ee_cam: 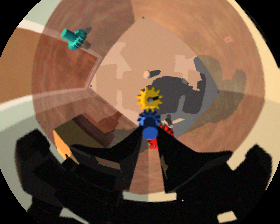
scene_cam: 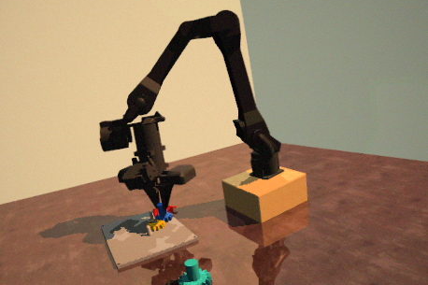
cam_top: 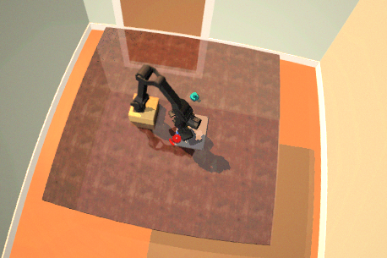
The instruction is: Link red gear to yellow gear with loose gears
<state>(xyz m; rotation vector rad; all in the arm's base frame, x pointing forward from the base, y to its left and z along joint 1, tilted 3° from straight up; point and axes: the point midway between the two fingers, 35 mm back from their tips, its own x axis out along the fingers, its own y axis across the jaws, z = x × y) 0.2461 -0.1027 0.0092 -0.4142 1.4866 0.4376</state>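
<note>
My gripper tip is now 10 mm above the blue gear. Also, from my gripper tip: teal gear (60 mm ahead, 250 mm to the left, 20 mm below); yellow gear (30 mm ahead, 20 mm to the left, 20 mm below); red gear (20 mm behind, 40 mm to the right, 20 mm below).
</note>
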